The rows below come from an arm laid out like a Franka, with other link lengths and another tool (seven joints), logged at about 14 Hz.
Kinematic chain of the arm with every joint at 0, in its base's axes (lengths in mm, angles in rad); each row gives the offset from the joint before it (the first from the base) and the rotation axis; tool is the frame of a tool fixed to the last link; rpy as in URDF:
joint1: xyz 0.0 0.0 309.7 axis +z
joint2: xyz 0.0 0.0 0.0 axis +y
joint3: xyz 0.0 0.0 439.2 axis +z
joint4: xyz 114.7 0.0 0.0 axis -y
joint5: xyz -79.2 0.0 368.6 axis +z
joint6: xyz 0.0 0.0 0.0 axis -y
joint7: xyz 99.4 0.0 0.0 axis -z
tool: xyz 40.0 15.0 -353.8 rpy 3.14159 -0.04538 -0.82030
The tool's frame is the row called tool.
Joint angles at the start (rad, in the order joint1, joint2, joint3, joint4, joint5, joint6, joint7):
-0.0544, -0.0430, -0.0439, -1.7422, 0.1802, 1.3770, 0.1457
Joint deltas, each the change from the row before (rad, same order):
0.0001, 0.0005, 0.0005, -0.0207, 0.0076, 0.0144, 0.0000
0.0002, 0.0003, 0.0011, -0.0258, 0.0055, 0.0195, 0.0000
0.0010, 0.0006, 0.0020, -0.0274, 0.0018, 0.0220, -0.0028
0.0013, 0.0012, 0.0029, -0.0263, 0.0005, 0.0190, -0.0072
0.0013, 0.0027, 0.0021, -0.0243, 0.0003, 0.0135, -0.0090
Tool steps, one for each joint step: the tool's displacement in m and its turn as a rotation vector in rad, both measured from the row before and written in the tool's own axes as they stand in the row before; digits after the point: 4 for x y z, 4 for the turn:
-0.0010, -0.0016, 0.0081, -0.0009, -0.0103, 0.0018
0.0000, -0.0015, 0.0099, -0.0021, -0.0084, 0.0027
0.0007, -0.0014, 0.0108, -0.0041, -0.0047, -0.0006
0.0000, -0.0007, 0.0112, -0.0071, -0.0047, -0.0061
-0.0005, 0.0006, 0.0115, -0.0110, -0.0075, -0.0074

